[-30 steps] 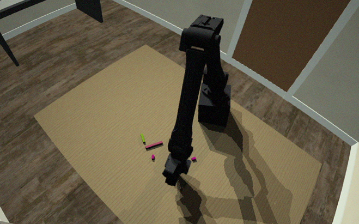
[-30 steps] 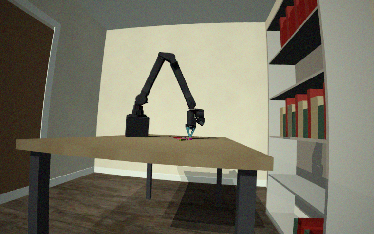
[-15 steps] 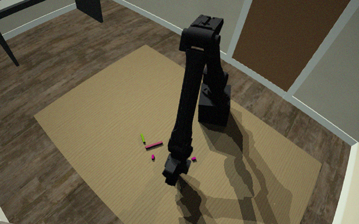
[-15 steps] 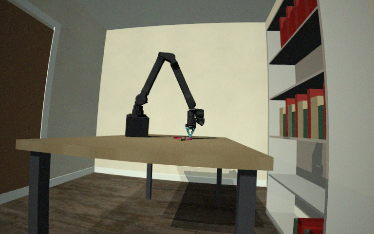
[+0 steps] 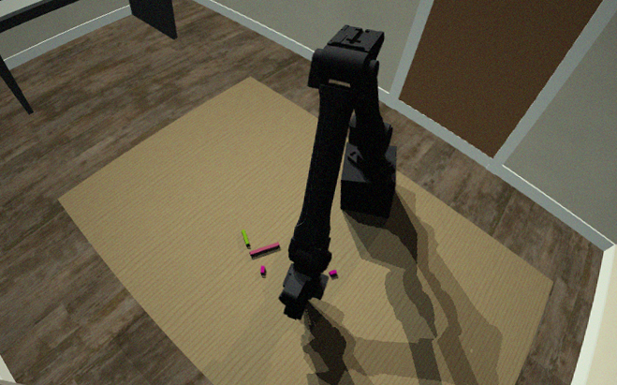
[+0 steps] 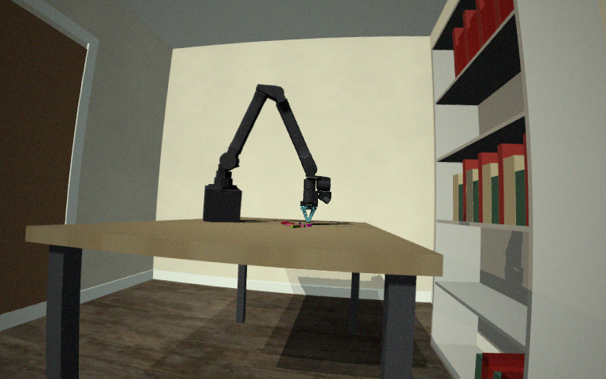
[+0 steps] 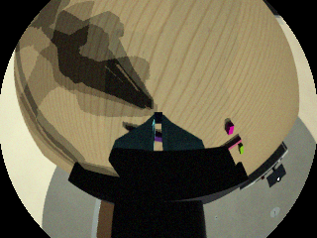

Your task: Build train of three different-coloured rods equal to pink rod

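The purple rod is 40 mm behind my hand, 10 mm to the right of it and 20 mm below it. Round my hand: blue rod: right at my hand; then red rod: 70 mm behind, 70 mm to the right, 20 mm below; then pink rod: 170 mm to the right, 20 mm below.
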